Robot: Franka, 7 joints.
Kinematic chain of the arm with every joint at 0, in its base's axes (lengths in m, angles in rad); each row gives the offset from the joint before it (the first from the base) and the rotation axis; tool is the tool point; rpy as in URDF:
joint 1: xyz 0 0 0.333 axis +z
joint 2: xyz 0 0 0 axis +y
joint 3: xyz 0 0 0.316 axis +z
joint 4: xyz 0.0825 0 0 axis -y
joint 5: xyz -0.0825 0 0.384 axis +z
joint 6: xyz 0 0 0 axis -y
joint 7: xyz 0.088 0 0 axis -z
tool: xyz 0 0 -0.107 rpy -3.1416 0 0
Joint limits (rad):
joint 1: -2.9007..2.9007
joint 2: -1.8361..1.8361
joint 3: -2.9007..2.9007
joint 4: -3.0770..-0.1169
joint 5: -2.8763..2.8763
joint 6: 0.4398..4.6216
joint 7: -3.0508..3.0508
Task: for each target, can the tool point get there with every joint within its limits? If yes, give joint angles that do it. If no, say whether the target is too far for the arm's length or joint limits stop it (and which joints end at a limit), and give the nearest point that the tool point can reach.
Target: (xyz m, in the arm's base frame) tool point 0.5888 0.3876 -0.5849
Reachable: no: too far | nearest point 0.4529 0.2981 -0.2934 | short by 0.334 m
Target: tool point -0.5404 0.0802 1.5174
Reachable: no: too far | nearest point -0.3554 0.0527 1.1120 | short by 0.446 m
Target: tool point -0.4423 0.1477 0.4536
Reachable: yes | joints -1.8134 0.9190 -2.0613 -2.3781 -1.5178 3.4280 2.1380
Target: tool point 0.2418 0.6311 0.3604
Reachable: yes | joints 0.8598 0.4758 0.3032 -1.6876 -1.9794 2.8846 -0.4341
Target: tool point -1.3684 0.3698 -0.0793
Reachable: no: too far | nearest point -0.7952 0.2149 0.0934 | short by 0.618 m
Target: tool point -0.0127 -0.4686 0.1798
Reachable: yes | joints -1.3397 0.2850 -0.2672 -2.4343 -0.7671 2.5661 0.8541
